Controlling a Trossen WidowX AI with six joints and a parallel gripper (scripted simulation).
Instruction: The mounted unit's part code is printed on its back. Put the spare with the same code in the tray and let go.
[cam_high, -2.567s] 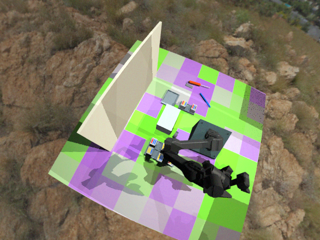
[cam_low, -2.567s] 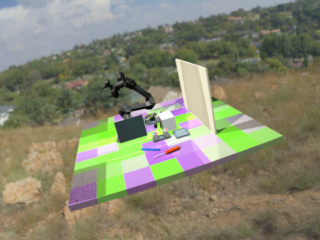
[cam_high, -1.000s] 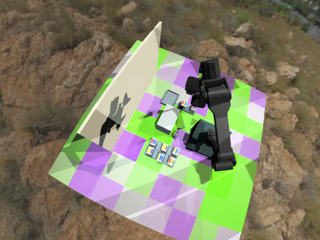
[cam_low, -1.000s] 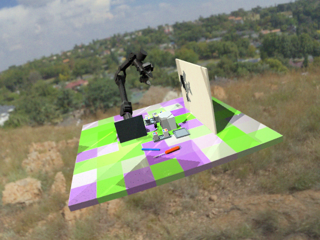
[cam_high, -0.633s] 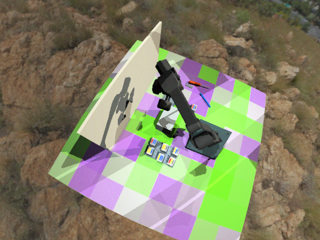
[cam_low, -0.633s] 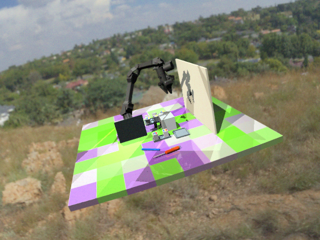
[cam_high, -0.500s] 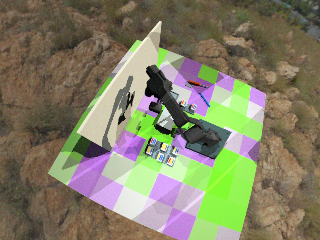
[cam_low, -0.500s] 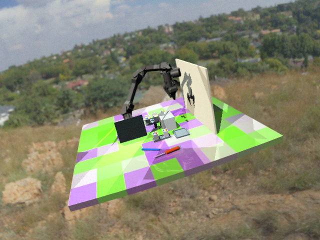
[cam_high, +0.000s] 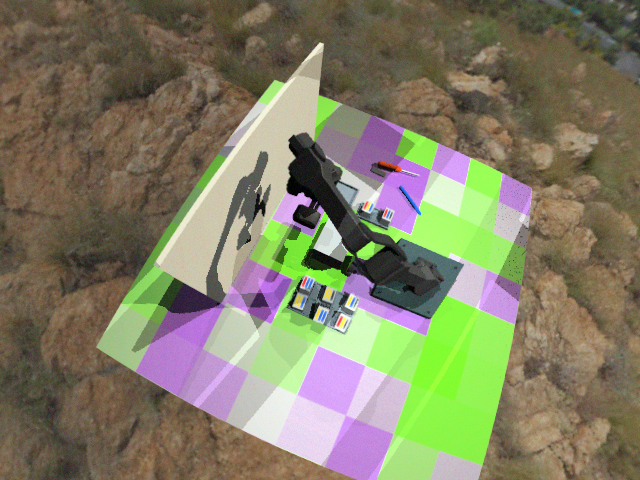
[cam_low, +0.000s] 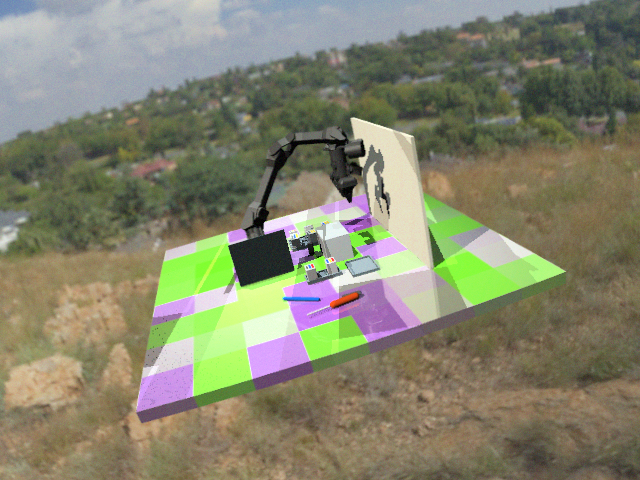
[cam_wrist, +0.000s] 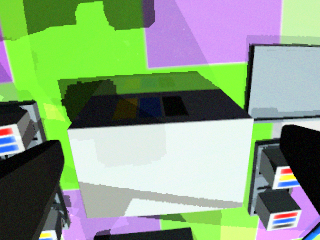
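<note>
My gripper tip is now 22 cm past the dark spare block, 17 cm to the right of it and 16 cm above it. Round my gripper tip: mounted unit 8 cm behind, 1 cm to the left, 15 cm below; then beige panel 17 cm ahead, 2 cm above; then grey tray 3 cm behind, 18 cm to the right, 20 cm below.
</note>
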